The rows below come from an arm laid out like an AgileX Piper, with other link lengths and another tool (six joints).
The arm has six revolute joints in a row. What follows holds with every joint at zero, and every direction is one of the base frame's.
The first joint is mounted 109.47 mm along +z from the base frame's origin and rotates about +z.
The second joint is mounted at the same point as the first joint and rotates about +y.
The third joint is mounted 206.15 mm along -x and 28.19 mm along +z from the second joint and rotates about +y.
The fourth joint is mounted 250.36 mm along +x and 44.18 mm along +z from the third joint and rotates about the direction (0.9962, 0, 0.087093).
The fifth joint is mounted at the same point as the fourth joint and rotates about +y.
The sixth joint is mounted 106.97 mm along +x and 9.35 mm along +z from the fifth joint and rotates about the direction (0.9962, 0, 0.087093).
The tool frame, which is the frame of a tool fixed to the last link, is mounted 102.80 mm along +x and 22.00 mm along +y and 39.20 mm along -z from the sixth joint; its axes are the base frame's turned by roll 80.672, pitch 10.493 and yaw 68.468 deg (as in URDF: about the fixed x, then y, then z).
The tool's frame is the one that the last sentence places.
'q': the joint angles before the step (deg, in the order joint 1, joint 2, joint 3, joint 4, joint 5, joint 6). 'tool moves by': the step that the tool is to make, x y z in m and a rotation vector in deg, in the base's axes. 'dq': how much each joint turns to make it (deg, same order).
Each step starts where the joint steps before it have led.
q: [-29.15 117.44 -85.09 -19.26 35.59 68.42]
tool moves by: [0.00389 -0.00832 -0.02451 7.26 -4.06 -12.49]
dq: [-2.05 4.26 0.02 3.61 -2.44 10.62]
